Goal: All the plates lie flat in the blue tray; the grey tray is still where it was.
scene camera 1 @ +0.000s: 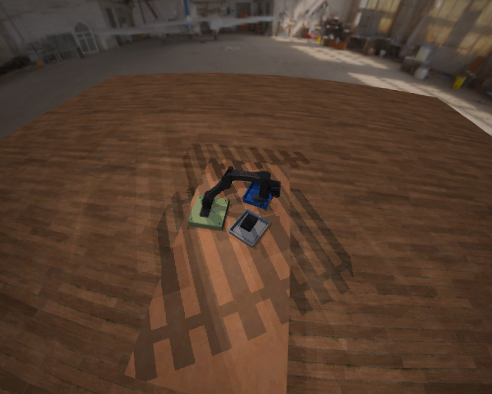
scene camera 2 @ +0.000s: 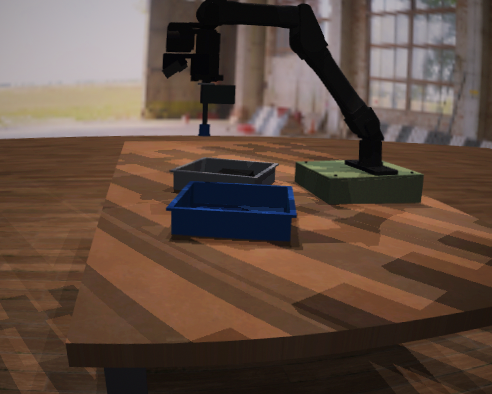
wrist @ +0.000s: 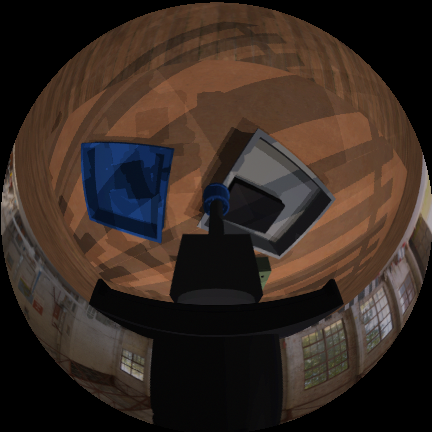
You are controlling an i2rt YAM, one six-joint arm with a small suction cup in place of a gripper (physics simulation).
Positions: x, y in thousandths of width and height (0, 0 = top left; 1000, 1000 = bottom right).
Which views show the grey tray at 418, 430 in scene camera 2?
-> Scene camera 1, scene camera 2 and the wrist view: all of them.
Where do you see the suction cup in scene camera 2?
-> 416, 331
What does the blue tray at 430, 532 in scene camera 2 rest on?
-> The table.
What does the suction cup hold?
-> Nothing.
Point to a blue tray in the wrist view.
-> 288, 425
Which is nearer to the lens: the grey tray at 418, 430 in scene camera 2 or the blue tray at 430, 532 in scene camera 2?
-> The blue tray.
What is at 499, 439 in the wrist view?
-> The suction cup.
